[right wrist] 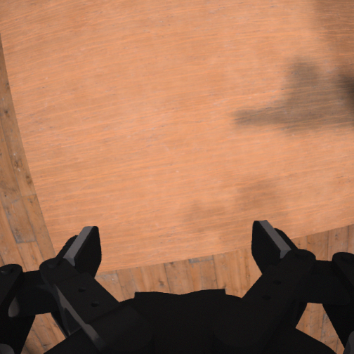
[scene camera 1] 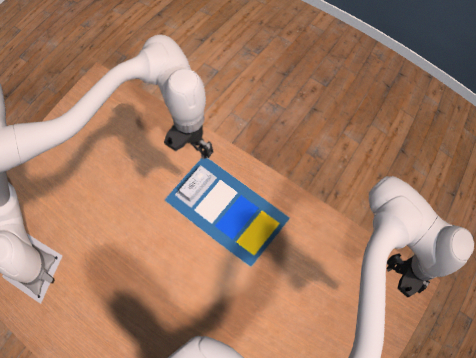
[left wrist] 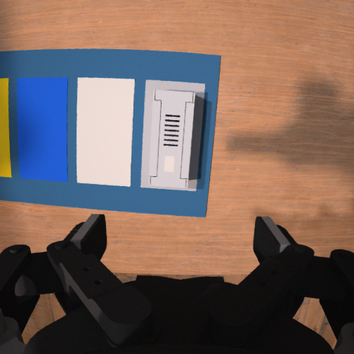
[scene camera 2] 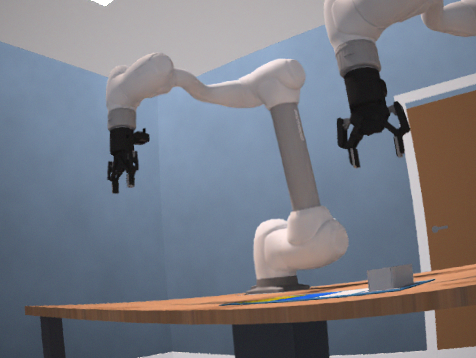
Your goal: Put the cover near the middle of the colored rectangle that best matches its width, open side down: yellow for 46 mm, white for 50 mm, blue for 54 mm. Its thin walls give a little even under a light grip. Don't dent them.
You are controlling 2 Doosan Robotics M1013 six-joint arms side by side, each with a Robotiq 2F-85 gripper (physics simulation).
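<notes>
The light grey cover (scene camera 1: 196, 185) (scene camera 2: 390, 278) (left wrist: 172, 140) stands on the light grey rectangle at one end of the mat, its slotted face up. Beside it lie the white rectangle (scene camera 1: 216, 201) (left wrist: 105, 132), the blue rectangle (scene camera 1: 237, 217) (left wrist: 43, 129) and the yellow rectangle (scene camera 1: 258, 233) (left wrist: 4, 127). My left gripper (scene camera 1: 205, 149) (scene camera 2: 377, 159) (left wrist: 179, 230) is open and empty, high above the table near the cover's end of the mat. My right gripper (scene camera 2: 123, 187) (right wrist: 176, 239) is open and empty, high up and far from the mat. The cover's underside is hidden.
The dark blue mat (scene camera 1: 250, 260) (left wrist: 175, 202) lies flat on the wooden table (scene camera 1: 125, 215) (right wrist: 150, 125). The right arm's base stands behind the mat in scene camera 2. Arm shadows fall on the table. Table edges show in both wrist views.
</notes>
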